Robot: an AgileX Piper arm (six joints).
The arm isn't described. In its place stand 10 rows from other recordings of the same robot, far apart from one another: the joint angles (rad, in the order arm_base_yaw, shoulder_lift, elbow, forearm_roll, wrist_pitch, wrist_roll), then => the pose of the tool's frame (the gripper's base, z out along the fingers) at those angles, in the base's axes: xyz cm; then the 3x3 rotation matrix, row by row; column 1 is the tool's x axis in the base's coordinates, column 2 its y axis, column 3 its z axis.
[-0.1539 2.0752 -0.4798 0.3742 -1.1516 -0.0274] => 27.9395, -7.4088, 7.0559; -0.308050, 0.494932, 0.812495; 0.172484, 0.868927, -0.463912; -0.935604, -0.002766, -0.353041
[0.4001 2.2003 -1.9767 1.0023 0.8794 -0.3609] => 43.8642, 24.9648, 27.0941; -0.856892, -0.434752, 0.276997; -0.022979, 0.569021, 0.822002; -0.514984, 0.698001, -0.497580
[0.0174 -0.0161 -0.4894 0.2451 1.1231 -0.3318] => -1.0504, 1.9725, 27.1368; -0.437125, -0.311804, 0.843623; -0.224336, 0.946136, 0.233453; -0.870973, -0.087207, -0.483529
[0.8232 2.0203 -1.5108 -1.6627 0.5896 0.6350] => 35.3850, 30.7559, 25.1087; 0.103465, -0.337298, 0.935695; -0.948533, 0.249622, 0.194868; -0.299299, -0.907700, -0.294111
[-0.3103 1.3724 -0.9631 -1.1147 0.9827 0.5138] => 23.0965, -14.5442, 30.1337; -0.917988, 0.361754, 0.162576; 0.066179, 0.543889, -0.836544; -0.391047, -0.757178, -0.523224
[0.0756 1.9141 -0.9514 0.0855 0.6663 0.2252] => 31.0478, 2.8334, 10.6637; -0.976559, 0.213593, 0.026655; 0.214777, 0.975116, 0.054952; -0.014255, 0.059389, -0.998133
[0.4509 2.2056 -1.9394 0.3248 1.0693 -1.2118] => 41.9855, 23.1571, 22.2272; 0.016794, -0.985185, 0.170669; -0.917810, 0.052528, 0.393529; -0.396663, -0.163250, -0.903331
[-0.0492 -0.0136 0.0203 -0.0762 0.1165 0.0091] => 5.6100, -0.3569, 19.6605; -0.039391, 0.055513, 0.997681; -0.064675, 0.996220, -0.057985; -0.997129, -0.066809, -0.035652
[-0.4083 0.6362 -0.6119 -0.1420 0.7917 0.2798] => 9.9619, -5.3081, 29.9599; -0.514994, 0.565430, 0.644259; 0.416530, 0.821962, -0.388434; -0.749189, 0.068312, -0.658825
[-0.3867 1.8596 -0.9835 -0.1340 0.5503 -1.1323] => 30.4089, -13.0690, 13.2003; -0.657731, -0.729074, 0.189318; -0.753188, 0.639878, -0.152526; -0.009938, -0.242913, -0.969997
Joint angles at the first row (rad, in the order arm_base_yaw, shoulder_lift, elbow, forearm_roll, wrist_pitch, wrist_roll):
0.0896, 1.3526, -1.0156, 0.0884, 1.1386, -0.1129
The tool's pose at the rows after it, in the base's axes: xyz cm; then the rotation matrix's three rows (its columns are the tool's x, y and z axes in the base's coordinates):
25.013, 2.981, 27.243; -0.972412, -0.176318, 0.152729; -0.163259, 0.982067, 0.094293; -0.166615, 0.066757, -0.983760
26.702, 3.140, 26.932; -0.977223, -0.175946, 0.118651; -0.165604, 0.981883, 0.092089; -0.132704, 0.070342, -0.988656
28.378, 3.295, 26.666; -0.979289, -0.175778, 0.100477; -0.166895, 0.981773, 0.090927; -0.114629, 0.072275, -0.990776
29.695, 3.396, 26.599; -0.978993, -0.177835, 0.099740; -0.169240, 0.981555, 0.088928; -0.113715, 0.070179, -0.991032
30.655, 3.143, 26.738; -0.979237, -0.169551, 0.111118; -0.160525, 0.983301, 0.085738; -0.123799, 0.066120, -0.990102
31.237, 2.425, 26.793; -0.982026, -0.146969, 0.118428; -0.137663, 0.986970, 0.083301; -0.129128, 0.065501, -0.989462
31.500, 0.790, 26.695; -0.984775, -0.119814, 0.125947; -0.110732, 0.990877, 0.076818; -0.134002, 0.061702, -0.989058
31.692, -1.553, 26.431; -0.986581, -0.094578, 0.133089; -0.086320, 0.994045, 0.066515; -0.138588, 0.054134, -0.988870
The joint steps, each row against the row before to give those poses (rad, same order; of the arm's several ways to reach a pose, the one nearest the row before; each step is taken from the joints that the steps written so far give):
0.0000, 0.0461, -0.0251, 0.0000, 0.0011, 0.0000
0.0000, 0.0722, -0.0615, 0.0000, 0.0238, 0.0000
0.0000, 0.0659, -0.0611, 0.0000, 0.0136, 0.0000
0.0000, 0.0463, -0.0503, -0.0022, 0.0049, -0.0011
-0.0101, 0.0279, -0.0384, -0.0033, 0.0000, 0.0000
-0.0243, 0.0158, -0.0211, 0.0000, 0.0000, -0.0011
-0.0522, 0.0058, -0.0030, 0.0000, -0.0062, -0.0252
-0.0737, 0.0087, 0.0000, -0.0004, -0.0106, -0.0492

